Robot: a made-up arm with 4 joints.
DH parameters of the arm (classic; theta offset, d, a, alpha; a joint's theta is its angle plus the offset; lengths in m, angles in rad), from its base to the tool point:
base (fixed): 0.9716 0 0.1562 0
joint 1: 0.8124 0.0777 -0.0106 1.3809
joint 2: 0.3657 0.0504 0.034 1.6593
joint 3: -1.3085 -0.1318 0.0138 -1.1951
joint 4: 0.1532 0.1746 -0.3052 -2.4
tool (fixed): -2.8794 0.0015 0 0
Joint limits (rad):
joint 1: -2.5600..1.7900
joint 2: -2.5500..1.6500
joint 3: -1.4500..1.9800
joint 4: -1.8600..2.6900
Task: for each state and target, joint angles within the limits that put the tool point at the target. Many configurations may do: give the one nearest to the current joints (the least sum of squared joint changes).
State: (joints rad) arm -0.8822 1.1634 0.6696 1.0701
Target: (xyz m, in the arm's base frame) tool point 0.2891 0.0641 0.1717
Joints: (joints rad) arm -1.6401 1.5006 0.7196 1.1758
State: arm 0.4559 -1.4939 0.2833 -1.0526
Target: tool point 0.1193 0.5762 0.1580
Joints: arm 0.6713 -1.4209 0.3130 -0.9274
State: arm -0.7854 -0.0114 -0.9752 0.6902
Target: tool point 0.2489 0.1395 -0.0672
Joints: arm -1.5303 0.1420 -1.0840 1.3409
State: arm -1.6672 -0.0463 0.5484 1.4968
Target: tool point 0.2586 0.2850 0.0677
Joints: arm -1.2626 0.5512 0.2229 1.7974
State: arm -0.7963 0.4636 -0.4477 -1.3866
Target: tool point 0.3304 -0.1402 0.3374
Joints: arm -0.7608 0.6666 0.1986 -0.6585
